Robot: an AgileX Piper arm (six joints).
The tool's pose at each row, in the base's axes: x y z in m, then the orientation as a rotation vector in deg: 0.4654 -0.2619 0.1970 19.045 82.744 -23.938; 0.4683 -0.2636 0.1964 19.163 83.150 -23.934; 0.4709 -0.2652 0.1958 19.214 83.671 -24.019; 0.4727 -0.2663 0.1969 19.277 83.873 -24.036; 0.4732 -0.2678 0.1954 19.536 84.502 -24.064; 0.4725 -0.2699 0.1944 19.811 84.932 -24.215; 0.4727 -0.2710 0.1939 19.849 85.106 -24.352
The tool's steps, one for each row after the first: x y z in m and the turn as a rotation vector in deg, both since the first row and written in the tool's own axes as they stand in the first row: 0.0009 -0.0001 0.0033 0.036 0.418 -0.022; 0.0019 -0.0003 0.0062 0.070 0.925 -0.167; 0.0010 -0.0005 0.0085 0.102 1.133 -0.189; 0.0026 -0.0015 0.0094 0.229 1.796 -0.202; 0.0037 -0.0037 0.0097 0.461 2.268 -0.245; 0.0043 -0.0045 0.0103 0.552 2.437 -0.355
